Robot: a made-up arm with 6 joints.
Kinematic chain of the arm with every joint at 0, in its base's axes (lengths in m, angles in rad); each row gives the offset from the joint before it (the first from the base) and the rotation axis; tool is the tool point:
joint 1: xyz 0 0 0.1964 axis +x
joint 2: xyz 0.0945 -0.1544 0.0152 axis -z
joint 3: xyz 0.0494 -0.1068 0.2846 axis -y
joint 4: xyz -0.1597 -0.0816 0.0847 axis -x
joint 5: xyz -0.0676 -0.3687 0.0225 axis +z
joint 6: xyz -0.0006 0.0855 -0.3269 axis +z
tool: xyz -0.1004 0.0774 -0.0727
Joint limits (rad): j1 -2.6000..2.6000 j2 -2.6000..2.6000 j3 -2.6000..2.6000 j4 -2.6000..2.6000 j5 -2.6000..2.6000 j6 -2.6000..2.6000
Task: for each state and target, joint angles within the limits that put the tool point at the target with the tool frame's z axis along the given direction. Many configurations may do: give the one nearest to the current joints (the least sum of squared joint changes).
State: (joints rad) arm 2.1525 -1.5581 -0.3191 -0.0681 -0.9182 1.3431
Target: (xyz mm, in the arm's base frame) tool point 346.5 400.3 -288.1 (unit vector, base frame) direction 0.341 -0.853 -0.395
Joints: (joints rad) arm 2.5446 -1.2749 -0.6087 -0.1863 -1.0381 1.1392
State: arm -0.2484 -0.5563 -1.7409 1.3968 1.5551 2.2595
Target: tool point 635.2 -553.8 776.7 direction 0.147 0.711 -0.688
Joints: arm -0.3995 -0.3254 -2.2592 0.9738 1.4813 2.0287
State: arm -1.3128 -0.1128 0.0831 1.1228 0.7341 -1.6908
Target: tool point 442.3 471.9 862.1 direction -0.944 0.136 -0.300
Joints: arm -2.1408 -0.9416 0.9784 1.0529 1.4819 -1.2366
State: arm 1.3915 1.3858 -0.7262 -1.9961 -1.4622 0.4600
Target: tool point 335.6 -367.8 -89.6 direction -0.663 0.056 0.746
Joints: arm 1.7311 2.1880 -0.8769 -1.8470 -1.3886 0.6743
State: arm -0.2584 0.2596 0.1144 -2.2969 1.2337 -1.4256
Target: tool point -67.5 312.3 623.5 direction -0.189 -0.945 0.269
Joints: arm -0.4995 -0.0163 -0.7571 -1.8731 0.8152 -1.6077
